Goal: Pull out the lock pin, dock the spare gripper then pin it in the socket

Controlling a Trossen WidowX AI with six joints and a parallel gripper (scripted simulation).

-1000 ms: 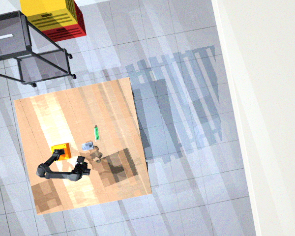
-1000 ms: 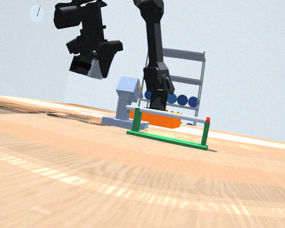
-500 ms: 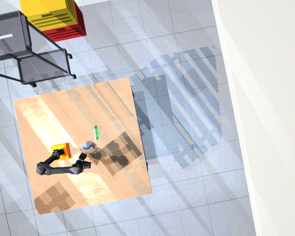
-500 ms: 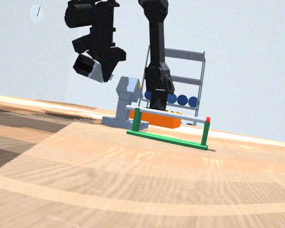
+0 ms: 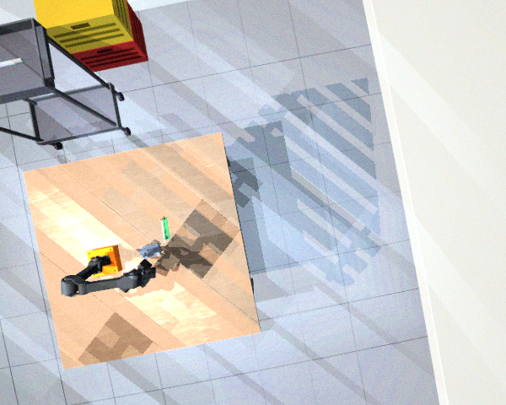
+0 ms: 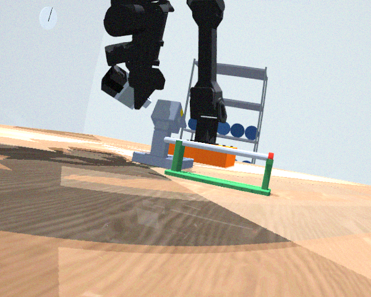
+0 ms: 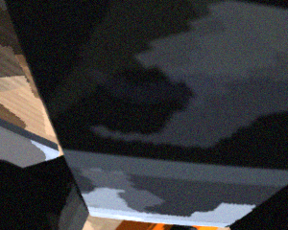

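The spare gripper lies 30 mm ahead of my gripper tip, 20 mm above it and 10 mm to the right of it. Round my gripper tip: green cradle: 230 mm to the left, 170 mm ahead, 90 mm below; then mount: 110 mm to the left, 60 mm below, 60 mm ahead.
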